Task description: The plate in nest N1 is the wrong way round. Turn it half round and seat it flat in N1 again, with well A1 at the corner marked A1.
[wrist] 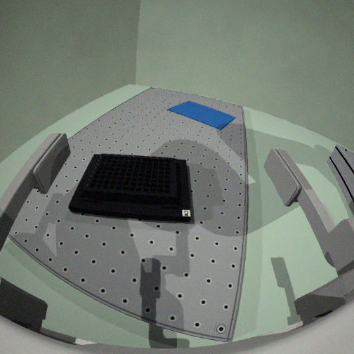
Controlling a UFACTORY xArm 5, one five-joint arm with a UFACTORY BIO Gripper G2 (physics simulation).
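Note:
The black plate [132,174], with a grid of wells, sits in the black nest [127,208], left of the middle of the wrist view. The plate looks flat in the nest. A white label [186,213] reading A1 is on the nest's near right corner. Which corner of the plate holds well A1 is too dark to tell. My gripper [167,170] is open and empty, its fingers wide apart. In the view one finger is left of the plate and the other is well to its right.
The nest stands on a grey perforated board [125,265]. A blue rectangle [202,115] lies towards the board's far end. Part of a grey object [343,167] with dark lines shows at the right edge, behind the right finger. Shadows of the arm fall across the board and the pale green table.

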